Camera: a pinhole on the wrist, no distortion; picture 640 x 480 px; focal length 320.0 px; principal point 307.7 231.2 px. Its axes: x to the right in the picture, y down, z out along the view. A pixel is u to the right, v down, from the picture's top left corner.
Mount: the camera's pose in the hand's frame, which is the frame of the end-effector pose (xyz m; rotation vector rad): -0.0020 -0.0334 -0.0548 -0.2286 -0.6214 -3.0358
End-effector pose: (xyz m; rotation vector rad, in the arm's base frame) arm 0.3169 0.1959 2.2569 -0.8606 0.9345 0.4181
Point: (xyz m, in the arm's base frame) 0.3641 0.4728 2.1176
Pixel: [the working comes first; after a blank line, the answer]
In the camera's frame: -0.0935 -0.1076 0.3438

221 131
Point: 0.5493 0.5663 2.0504
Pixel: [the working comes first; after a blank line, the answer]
In the camera's frame: -0.2228 -0.0091 0.4892

162 225
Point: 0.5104 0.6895 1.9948
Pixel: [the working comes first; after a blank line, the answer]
In the camera's frame: -0.2340 -0.0998 0.5961

182 178
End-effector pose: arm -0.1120 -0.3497 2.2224 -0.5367 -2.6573 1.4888
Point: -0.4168 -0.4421 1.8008
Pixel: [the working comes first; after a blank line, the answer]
In the camera's frame: -0.2454 -0.0544 0.5257

158 198
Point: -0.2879 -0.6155 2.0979
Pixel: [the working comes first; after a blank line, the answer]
In the camera's frame: -0.0394 0.1865 0.3401

271 407
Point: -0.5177 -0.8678 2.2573
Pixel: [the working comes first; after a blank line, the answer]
In the camera's frame: -0.1259 0.5504 0.3850

outside the picture
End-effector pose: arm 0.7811 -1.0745 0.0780 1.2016 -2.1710 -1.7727
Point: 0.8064 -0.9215 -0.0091
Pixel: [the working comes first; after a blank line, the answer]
In the camera's frame: 0.1031 0.1171 0.1423

outside the picture
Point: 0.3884 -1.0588 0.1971
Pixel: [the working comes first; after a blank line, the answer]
In the camera's frame: -0.1788 -0.2037 0.3741

155 57
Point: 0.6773 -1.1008 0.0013
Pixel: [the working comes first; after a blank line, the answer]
In the camera's frame: -0.1011 0.0335 0.1266

52 316
